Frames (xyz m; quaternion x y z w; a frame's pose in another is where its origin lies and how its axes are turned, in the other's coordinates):
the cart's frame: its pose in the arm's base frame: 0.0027 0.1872 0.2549 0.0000 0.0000 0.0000 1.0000
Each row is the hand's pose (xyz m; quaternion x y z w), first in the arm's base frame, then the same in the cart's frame.
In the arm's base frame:
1: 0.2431 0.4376 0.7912 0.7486 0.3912 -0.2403 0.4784
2: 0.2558 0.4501 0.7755 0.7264 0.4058 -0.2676 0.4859
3: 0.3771 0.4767 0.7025 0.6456 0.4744 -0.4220 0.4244
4: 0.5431 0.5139 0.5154 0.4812 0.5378 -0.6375 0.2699
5: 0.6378 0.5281 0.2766 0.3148 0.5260 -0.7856 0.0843
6: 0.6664 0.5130 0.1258 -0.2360 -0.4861 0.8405 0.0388
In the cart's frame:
1: 0.2404 0.2504 0.5363 0.7486 0.3912 -0.2403 0.4784
2: 0.2531 0.2629 0.5206 0.7264 0.4058 -0.2676 0.4859
3: 0.3744 0.2895 0.4476 0.6456 0.4744 -0.4220 0.4244
4: 0.5404 0.3267 0.2605 0.4812 0.5378 -0.6375 0.2699
5: 0.6351 0.3409 0.0217 0.3148 0.5260 -0.7856 0.0843
6: 0.6637 0.3258 -0.1291 -0.2360 -0.4861 0.8405 0.0388

